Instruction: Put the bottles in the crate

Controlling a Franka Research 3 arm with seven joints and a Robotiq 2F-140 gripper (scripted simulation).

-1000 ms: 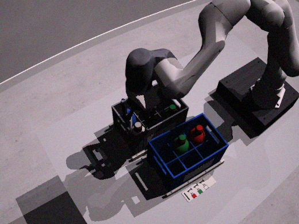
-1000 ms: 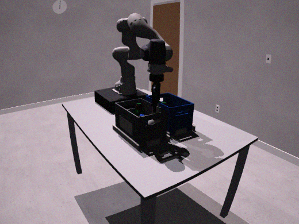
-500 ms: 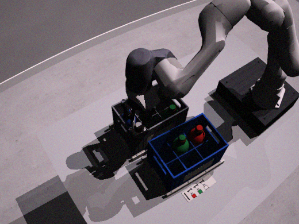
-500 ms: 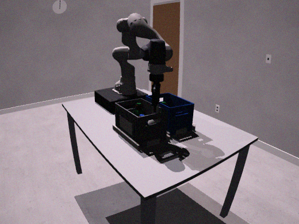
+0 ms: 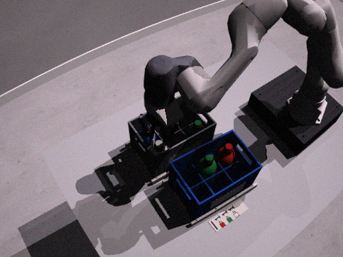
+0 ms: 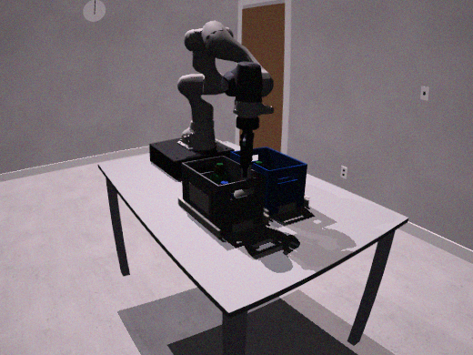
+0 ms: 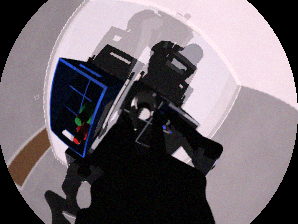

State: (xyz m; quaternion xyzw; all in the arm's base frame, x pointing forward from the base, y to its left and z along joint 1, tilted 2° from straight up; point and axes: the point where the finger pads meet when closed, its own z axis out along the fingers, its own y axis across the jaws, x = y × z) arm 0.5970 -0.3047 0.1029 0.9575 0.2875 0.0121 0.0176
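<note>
The white-labelled bottle lies 8 cm below my hand. From my hand the other things lie so: black crate: 10 cm behind, 3 cm to the right, 9 cm below; then blue crate: 8 cm behind, 21 cm to the left, 9 cm below; then blue-label bottle: 2 cm behind, 8 cm to the right, 8 cm below.
</note>
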